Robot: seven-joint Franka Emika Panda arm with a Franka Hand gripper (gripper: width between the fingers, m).
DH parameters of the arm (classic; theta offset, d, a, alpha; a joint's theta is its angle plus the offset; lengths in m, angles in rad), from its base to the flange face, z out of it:
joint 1: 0 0.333 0 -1.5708
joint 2: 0 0 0 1.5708
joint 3: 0 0.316 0.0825 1.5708
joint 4: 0 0 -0.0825 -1.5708
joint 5: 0 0.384 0 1.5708
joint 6: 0 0 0.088 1.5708
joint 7: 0 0.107 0 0
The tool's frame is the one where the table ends.
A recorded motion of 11 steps. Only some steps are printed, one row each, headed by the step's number.
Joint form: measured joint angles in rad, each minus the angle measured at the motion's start. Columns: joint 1, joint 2, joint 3, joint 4, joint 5, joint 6, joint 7.
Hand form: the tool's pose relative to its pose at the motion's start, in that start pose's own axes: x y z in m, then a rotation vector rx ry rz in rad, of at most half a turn. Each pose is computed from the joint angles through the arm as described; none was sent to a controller.
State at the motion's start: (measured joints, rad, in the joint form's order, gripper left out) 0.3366 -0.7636 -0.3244 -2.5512 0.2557 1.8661 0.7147
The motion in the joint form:
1: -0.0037 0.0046 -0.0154 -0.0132 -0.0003 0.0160 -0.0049
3: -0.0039 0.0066 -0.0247 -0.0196 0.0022 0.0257 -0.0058
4: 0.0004 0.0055 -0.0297 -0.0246 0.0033 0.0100 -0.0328
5: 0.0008 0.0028 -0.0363 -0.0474 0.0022 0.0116 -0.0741
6: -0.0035 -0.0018 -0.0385 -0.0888 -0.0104 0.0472 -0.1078
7: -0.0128 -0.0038 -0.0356 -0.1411 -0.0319 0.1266 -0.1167
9: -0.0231 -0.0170 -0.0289 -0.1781 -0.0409 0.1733 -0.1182
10: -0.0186 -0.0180 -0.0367 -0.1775 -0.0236 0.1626 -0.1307
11: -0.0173 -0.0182 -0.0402 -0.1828 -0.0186 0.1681 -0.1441
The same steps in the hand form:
1: 0.0066 0.0057 0.0041 0.0073 -0.0022 0.0151
3: 0.0099 0.0083 0.0059 0.0148 -0.0043 0.0247
4: 0.0085 0.0105 0.0095 0.0050 -0.0231 -0.0015
5: 0.0089 0.0162 0.0185 -0.0035 -0.0383 -0.0343
6: 0.0111 0.0239 0.0324 -0.0118 -0.0298 -0.0591
7: 0.0162 0.0316 0.0478 -0.0123 0.0128 -0.0597
9: 0.0162 0.0373 0.0557 -0.0065 0.0402 -0.0591
10: 0.0155 0.0377 0.0562 0.0044 0.0194 -0.0627
11: 0.0158 0.0387 0.0580 0.0096 0.0161 -0.0714

